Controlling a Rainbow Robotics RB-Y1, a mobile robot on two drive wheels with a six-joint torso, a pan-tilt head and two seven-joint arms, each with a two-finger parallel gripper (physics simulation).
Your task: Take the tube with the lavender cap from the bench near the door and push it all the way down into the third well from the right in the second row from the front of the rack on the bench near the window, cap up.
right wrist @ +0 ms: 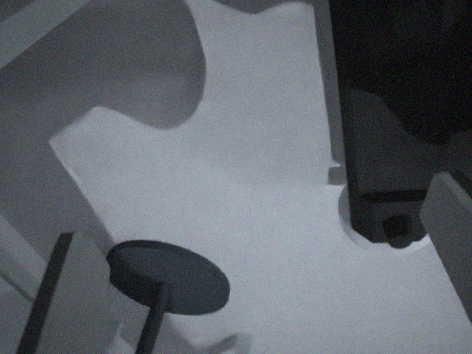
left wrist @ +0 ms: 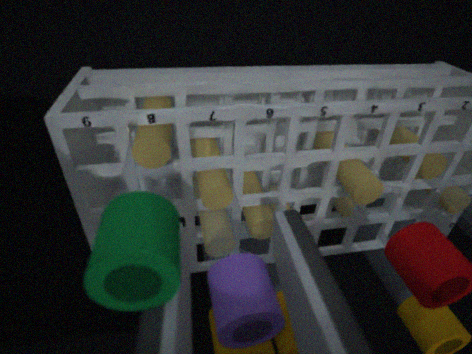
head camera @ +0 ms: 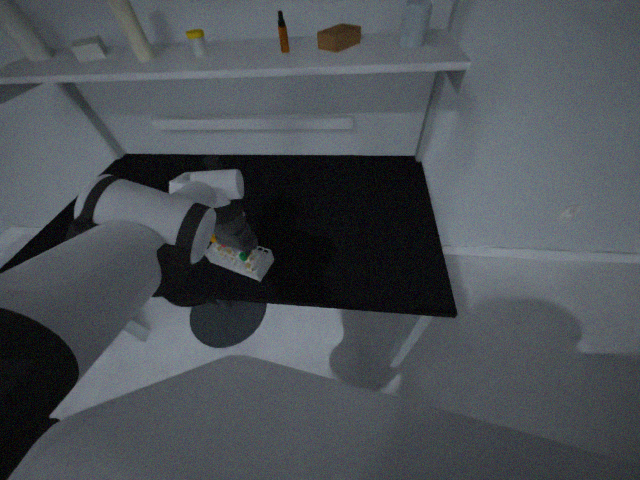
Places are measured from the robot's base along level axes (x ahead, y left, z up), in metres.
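Pixels of known places: left gripper, fingertip midpoint: [left wrist: 229,236] [head camera: 243,252]; right gripper, fingertip midpoint: [right wrist: 264,222].
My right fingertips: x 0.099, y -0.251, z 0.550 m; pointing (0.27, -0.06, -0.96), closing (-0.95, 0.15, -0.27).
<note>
For each thing: its top centre in the pictures, then the offset to it from my right fingertips. "pt": a spot on its surface instead. Level surfaces: height alone.
- white rack at its top centre: [left wrist: 305,197] [head camera: 237,251] 0.464 m ahead, 0.590 m left, 0.271 m up
- black bench at its surface level: 0.213 m up
- lavender cap at its top centre: [left wrist: 245,331] 0.439 m ahead, 0.554 m left, 0.333 m up
- green cap at its top centre: [left wrist: 141,291] [head camera: 242,253] 0.409 m ahead, 0.541 m left, 0.333 m up
- round stool at a spot on its surface: [right wrist: 170,277] pt 0.576 m ahead, 0.890 m left, 0.518 m down
The white rack [head camera: 266,266] [left wrist: 275,72] stands on the black bench [head camera: 361,232], with its numbered grid facing the left wrist camera. The lavender cap [left wrist: 245,300] shows between the fingers of my left gripper [left wrist: 229,236], with the fingers standing apart on either side of it and not clamped on it. The tube below the cap is hidden. The fingertips reach over the rack's near rows. In the head camera, the left gripper's fingers are hidden at the rack. My right gripper [right wrist: 264,222] is wide open and empty above the floor.
A green cap [head camera: 243,256] [left wrist: 140,240] is close beside the left finger; red [left wrist: 425,262] and yellow [left wrist: 432,325] caps are at the right. Tan-topped tubes fill several wells. A round stool [head camera: 227,322] [right wrist: 170,277] stands by the bench. A shelf [head camera: 237,72] crosses above the bench.
</note>
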